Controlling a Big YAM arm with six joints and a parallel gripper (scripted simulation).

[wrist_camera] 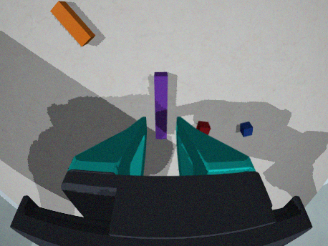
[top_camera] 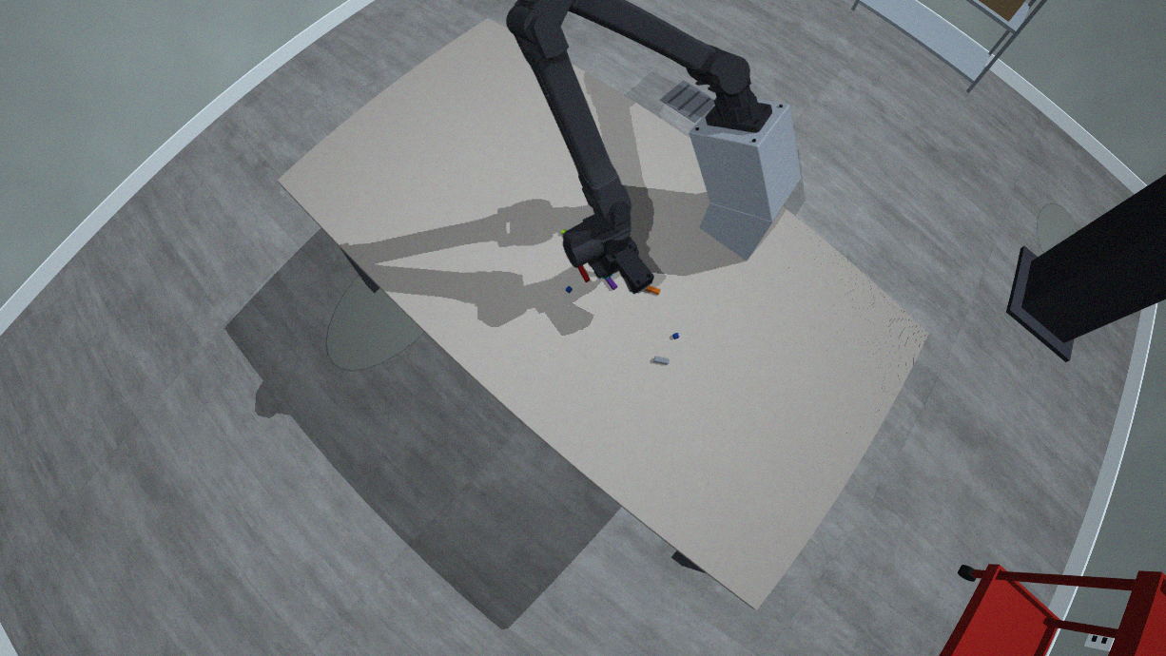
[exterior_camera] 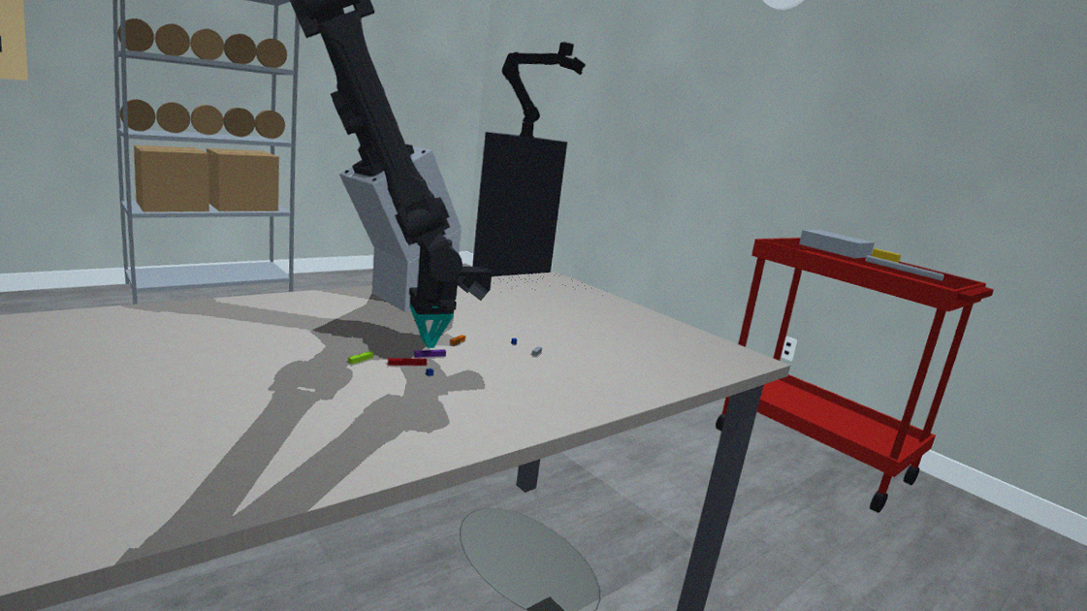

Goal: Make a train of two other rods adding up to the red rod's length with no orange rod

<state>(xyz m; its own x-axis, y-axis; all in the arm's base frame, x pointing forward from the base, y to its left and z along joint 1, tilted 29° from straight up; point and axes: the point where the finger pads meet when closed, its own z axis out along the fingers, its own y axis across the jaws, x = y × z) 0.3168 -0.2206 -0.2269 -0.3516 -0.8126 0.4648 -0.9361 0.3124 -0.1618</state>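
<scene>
Right now the purple rod is 30 mm below my hand. The rest, counted from my hand: red rod 60 mm to the right, 30 mm below, 20 mm ahead; then lime rod 120 mm to the right, 40 mm behind, 30 mm below; then orange rod 100 mm to the left, 30 mm below, 30 mm behind.
</scene>
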